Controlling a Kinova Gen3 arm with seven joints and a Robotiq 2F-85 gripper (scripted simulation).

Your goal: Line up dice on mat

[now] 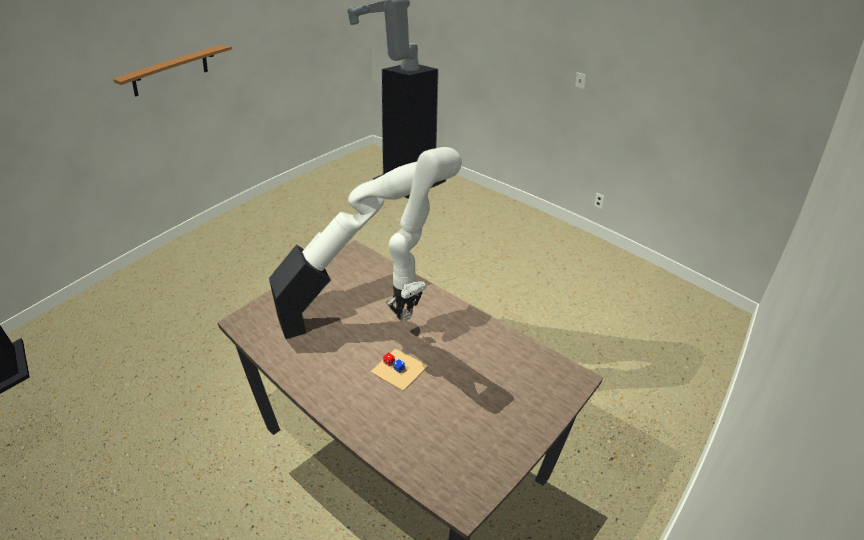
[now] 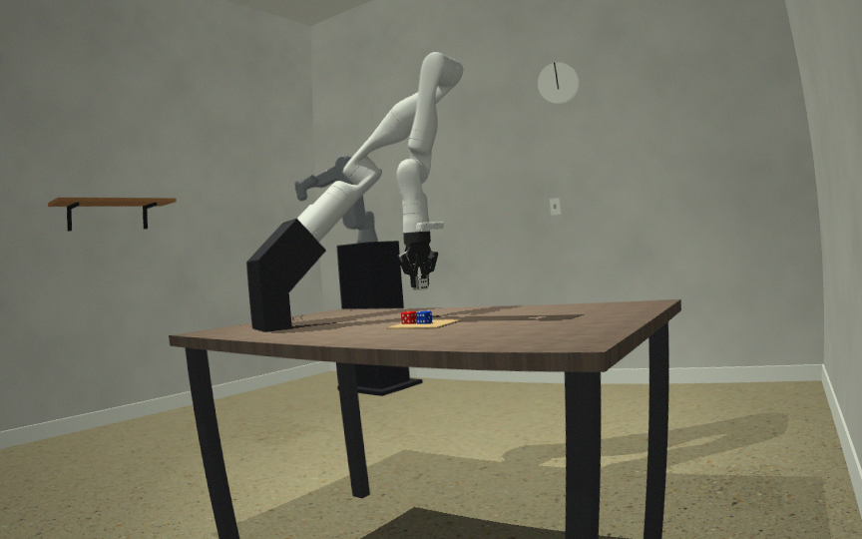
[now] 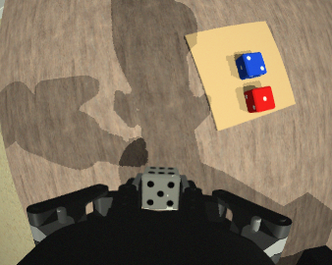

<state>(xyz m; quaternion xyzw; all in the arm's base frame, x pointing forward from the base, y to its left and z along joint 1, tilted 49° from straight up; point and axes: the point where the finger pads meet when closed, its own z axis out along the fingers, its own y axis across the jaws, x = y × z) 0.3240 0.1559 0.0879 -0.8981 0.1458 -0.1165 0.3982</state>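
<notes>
My hand is 110 mm short of the blue die, 140 mm to the left of it and 80 mm above it. Also, from my hand: tan mat (110 mm ahead, 140 mm to the right, 100 mm below); red die (70 mm ahead, 140 mm to the right, 80 mm below); white die (10 mm below).
</notes>
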